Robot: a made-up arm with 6 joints. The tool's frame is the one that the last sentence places.
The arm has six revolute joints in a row. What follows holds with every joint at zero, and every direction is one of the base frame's.
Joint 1 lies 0.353 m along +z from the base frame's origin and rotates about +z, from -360 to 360 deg.
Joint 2 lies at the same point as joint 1 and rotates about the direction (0, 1, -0.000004), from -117.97 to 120 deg.
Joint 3 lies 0.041 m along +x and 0.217 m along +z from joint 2 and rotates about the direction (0, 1, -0.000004), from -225 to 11 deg.
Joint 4 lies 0.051 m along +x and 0.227 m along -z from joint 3 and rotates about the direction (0, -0.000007, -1), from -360 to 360 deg.
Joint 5 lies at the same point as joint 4 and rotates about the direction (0, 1, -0.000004), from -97 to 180 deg.
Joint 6 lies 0.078 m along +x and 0.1 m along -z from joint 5 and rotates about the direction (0, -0.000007, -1), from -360 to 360 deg.
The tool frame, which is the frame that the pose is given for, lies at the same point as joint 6; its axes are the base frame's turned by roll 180, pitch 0 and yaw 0 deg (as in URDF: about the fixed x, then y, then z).
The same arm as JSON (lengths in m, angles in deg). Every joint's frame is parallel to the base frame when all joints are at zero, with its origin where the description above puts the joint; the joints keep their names.
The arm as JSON. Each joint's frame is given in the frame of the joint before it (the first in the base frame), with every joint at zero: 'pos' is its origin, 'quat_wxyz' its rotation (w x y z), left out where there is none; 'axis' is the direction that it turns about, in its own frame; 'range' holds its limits. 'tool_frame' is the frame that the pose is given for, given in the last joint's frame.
{"length_unit": "m", "angle_unit": "deg", "joints": [
  {"joint": "joint 1", "pos": [0.0, 0.0, 0.353], "axis": [0.0, 0.0, 1.0], "range": [-360.0, 360.0]},
  {"joint": "joint 2", "pos": [0.0, 0.0, 0.0], "axis": [0.0, 1.0, 0.0], "range": [-117.97, 120.0]},
  {"joint": "joint 3", "pos": [0.041, 0.0, 0.217], "axis": [0.0, 1.0, 0.0], "range": [-225.0, 11.0]},
  {"joint": "joint 4", "pos": [0.051, 0.0, -0.227], "axis": [0.0, 0.0, -1.0], "range": [-360.0, 360.0]},
  {"joint": "joint 5", "pos": [0.0, 0.0, 0.0], "axis": [0.0, 1.0, 0.0], "range": [-97.0, 180.0]},
  {"joint": "joint 6", "pos": [0.078, 0.0, -0.1], "axis": [0.0, 0.0, -1.0], "range": [-360.0, 360.0]}
], "tool_frame": {"pos": [0.0, 0.0, 0.0], "quat_wxyz": [0.0, 1.0, 0.0, 0.0]}}

